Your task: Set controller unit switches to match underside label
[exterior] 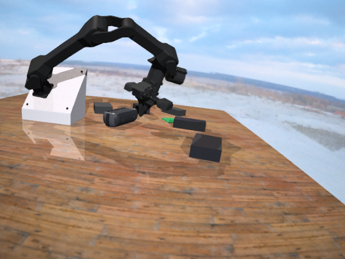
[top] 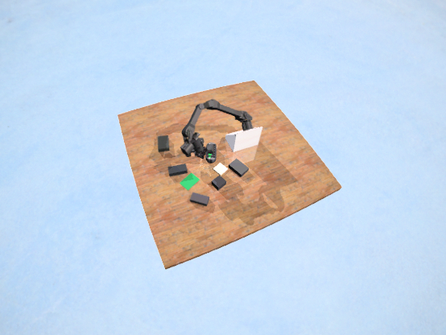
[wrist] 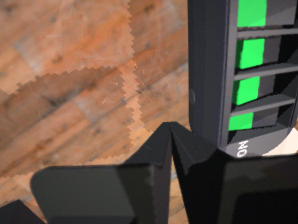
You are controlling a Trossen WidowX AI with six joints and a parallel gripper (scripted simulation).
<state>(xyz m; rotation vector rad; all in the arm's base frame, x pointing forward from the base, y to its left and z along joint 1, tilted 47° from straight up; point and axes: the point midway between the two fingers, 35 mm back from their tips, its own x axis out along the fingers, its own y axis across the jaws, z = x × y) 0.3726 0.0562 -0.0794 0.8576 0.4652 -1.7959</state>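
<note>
Now: gripper tip 10 cm to the right of the white tile, 9 cm past it and 2 cm above it. The rest, counted from my gripper tip: green tile 13 cm to the left, 13 cm ahead, 3 cm below; then dark block 23 cm ahead, 22 cm to the right, 1 cm below.
</note>
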